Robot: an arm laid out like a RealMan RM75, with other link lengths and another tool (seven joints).
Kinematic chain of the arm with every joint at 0, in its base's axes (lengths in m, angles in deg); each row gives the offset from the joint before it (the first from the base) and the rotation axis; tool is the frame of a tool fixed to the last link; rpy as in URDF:
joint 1: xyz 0 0 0.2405 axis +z
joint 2: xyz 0 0 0 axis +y
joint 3: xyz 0 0 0.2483 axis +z
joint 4: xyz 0 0 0 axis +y
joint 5: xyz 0 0 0.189 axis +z
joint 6: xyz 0 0 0 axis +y
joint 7: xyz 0 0 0.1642 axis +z
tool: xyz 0.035 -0.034 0.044 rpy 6.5 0 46.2
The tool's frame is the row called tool.
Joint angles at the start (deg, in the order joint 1, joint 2, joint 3, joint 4, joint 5, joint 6, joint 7): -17.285 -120.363 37.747 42.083 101.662 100.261 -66.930
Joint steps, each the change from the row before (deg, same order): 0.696 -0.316 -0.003 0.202 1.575 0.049 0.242; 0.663 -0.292 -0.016 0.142 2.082 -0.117 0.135; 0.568 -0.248 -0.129 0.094 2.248 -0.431 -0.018; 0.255 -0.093 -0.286 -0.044 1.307 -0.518 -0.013; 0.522 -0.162 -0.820 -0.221 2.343 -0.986 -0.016; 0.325 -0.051 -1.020 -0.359 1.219 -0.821 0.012
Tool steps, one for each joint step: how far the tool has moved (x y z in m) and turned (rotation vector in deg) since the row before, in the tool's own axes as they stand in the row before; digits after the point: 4 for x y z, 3 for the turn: -0.0026 0.0086 -0.0016 -1.192 -0.821 -0.429; -0.0039 0.0101 -0.0014 -1.605 -1.140 -0.620; -0.0054 0.0096 -0.0013 -1.587 -1.487 -0.722; -0.0043 0.0045 -0.0011 -0.666 -1.144 -0.412; -0.0086 0.0078 -0.0030 -0.884 -2.202 -0.921; -0.0066 0.0029 -0.0032 0.197 -1.606 -0.739
